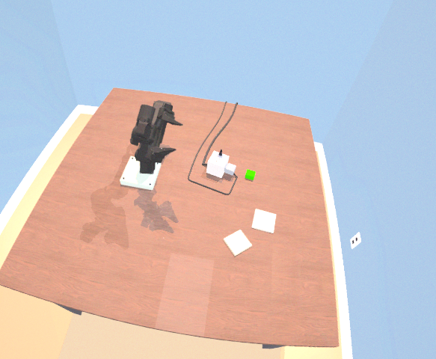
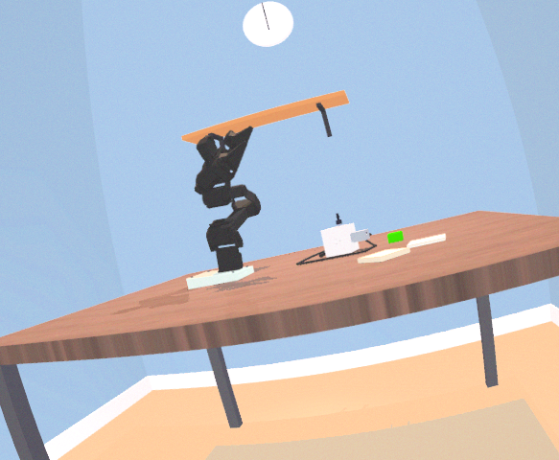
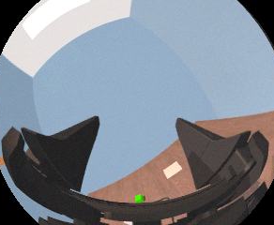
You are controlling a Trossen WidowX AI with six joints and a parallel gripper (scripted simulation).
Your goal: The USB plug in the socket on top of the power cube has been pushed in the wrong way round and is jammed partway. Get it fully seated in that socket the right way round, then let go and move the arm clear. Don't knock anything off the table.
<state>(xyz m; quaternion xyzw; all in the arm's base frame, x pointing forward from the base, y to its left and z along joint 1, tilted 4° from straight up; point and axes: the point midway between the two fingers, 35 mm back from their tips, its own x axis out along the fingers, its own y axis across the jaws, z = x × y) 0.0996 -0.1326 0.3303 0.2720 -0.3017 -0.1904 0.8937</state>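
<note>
My gripper tip is now 27 cm above the small usb plug, 19 cm to the right of it and 18 cm short of it. Also, from my gripper tip: small green block (35 cm below, 33 cm ahead, 14 cm to the left).
</note>
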